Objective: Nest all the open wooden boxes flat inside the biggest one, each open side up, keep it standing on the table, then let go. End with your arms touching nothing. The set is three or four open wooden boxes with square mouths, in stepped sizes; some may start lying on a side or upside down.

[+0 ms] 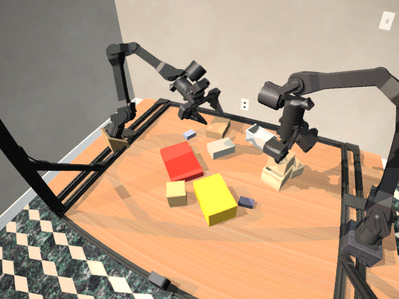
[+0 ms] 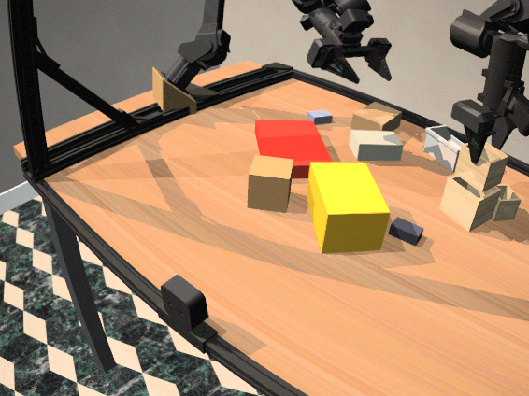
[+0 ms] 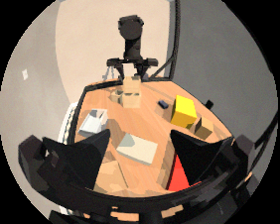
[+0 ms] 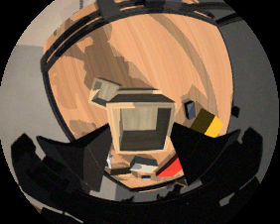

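Note:
My right hand is 60 mm above the middle-sized wooden box. From my right hand the other things lie so: biggest wooden box: 130 mm below; then dark block: 140 mm behind, 60 mm to the left, 140 mm below; then smallest wooden box: 60 mm ahead, 40 mm to the right, 130 mm below.

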